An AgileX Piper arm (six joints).
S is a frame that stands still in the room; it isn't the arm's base.
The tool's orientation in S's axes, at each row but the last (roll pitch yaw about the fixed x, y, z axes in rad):
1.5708 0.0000 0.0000
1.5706 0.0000 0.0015
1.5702 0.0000 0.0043
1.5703 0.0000 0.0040
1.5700 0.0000 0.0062
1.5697 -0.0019 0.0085
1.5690 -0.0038 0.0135
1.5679 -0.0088 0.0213
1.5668 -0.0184 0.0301
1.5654 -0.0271 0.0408
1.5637 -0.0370 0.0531
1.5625 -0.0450 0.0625
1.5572 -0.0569 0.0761
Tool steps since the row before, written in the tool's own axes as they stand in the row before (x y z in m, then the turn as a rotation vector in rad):
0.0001 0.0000 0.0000 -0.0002 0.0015 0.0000
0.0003 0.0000 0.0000 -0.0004 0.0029 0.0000
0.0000 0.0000 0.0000 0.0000 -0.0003 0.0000
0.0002 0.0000 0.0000 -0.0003 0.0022 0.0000
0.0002 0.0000 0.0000 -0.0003 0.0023 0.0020
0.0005 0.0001 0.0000 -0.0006 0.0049 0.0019
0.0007 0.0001 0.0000 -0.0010 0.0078 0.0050
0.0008 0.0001 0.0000 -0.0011 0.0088 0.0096
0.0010 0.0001 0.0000 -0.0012 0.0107 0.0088
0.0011 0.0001 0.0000 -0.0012 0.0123 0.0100
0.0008 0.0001 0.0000 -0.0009 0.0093 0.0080
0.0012 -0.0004 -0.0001 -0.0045 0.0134 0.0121
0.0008 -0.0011 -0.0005 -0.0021 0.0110 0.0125
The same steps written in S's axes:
0.0001 0.0000 0.0000 -0.0002 0.0000 0.0015
0.0003 0.0000 0.0000 -0.0004 0.0000 0.0029
0.0000 0.0000 0.0000 0.0000 0.0000 -0.0003
0.0002 0.0000 0.0000 -0.0003 0.0000 0.0022
0.0002 0.0000 0.0000 -0.0003 -0.0020 0.0023
0.0005 0.0000 0.0001 -0.0006 -0.0019 0.0049
0.0007 0.0000 0.0001 -0.0010 -0.0050 0.0078
0.0008 0.0000 0.0001 -0.0010 -0.0096 0.0088
0.0010 0.0000 0.0001 -0.0011 -0.0088 0.0107
0.0011 0.0000 0.0001 -0.0011 -0.0100 0.0123
0.0008 0.0000 0.0001 -0.0008 -0.0080 0.0093
0.0012 0.0002 -0.0003 -0.0043 -0.0123 0.0133
0.0008 0.0005 -0.0011 -0.0018 -0.0125 0.0110

